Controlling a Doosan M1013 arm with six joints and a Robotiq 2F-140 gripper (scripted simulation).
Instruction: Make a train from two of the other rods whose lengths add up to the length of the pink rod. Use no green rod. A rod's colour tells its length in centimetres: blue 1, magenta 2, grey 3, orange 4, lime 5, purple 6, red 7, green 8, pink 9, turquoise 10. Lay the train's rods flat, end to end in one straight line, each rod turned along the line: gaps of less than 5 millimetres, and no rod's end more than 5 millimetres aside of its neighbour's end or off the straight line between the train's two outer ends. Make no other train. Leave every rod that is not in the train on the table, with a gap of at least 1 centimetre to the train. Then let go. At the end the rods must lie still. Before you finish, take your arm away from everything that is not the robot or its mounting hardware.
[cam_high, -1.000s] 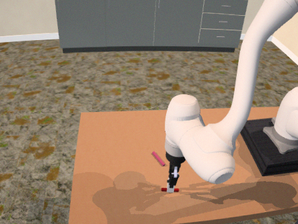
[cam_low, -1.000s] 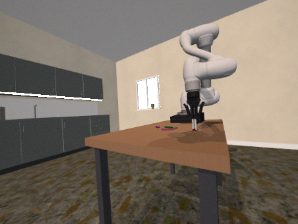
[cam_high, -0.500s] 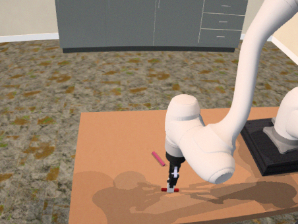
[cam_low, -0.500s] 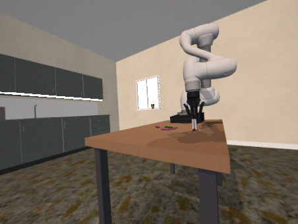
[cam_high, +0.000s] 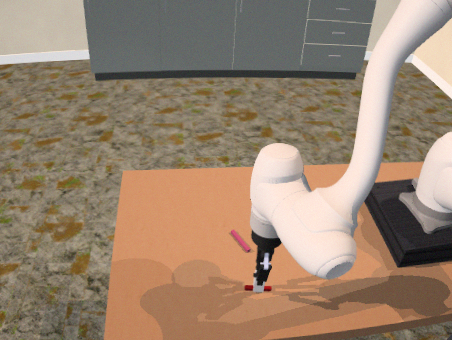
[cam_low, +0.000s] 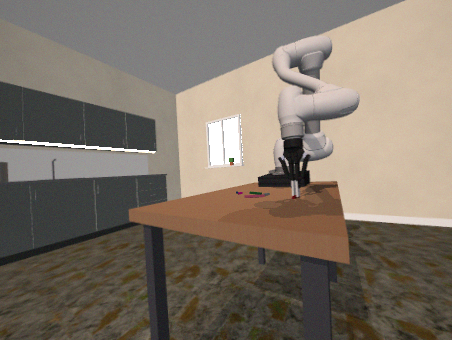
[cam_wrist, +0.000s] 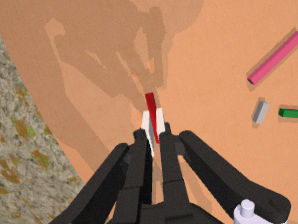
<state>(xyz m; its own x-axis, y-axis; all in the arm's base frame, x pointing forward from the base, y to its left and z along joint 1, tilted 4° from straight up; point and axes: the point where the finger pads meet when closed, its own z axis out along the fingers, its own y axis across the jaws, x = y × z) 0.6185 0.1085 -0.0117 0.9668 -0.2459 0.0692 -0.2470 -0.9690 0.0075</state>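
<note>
Now: hand 9 cm past the magenta rod, 28 cm to the left of it and 3 cm above it. From my hand the other things lie so: short grey rod 6 cm behind, 14 cm to the right, 3 cm below; red rod 3 cm below; pink rod 1 cm ahead, 18 cm to the right, 3 cm below.
</note>
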